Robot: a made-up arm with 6 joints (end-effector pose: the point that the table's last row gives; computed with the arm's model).
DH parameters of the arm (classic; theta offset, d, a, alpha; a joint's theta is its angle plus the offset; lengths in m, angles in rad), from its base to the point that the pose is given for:
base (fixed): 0 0.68 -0.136 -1.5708
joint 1: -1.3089 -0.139 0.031 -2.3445
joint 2: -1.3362 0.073 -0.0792 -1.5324
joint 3: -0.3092 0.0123 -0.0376 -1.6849
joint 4: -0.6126 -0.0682 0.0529 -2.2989
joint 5: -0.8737 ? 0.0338 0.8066
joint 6: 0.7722 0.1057 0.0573 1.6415
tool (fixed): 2.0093 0.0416 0 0
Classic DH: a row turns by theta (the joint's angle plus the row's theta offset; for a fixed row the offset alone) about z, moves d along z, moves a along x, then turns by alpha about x.
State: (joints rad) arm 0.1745 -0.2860 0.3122 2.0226 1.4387 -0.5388
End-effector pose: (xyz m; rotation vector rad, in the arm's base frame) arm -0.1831 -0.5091 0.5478 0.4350 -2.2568 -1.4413
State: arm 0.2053 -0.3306 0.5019 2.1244 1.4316 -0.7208
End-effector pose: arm -0.1589 -0.5139 0.5608 0.4872 -1.8549 -1.4189
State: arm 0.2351 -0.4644 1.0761 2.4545 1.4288 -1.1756
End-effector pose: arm -0.0412 -0.5054 0.5879 0.4953 -0.9356 -1.0520
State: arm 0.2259 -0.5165 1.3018 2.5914 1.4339 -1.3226
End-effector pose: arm 0.0152 -0.4806 0.5921 0.4789 -0.6900 -0.8368
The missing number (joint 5, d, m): 0.1431
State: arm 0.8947 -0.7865 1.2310 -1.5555 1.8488 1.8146
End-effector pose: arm 0.0995 -0.0720 0.4942 -3.0399 -0.3683 0.2769
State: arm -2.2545 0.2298 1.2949 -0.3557 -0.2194 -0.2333
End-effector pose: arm -0.1858 -0.0257 0.7612 2.4358 0.0852 1.5205
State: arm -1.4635 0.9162 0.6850 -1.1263 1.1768 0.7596
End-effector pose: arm -0.3200 -0.3920 0.8247 0.8243 2.4404 -1.6075
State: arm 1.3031 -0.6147 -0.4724 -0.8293 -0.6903 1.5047
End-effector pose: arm -0.0396 -0.4543 0.4863 -0.5964 2.9392 0.5785
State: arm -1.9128 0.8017 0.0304 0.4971 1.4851 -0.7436
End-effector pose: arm -0.1588 -0.2623 0.9653 -1.5271 -1.4556 -0.0213
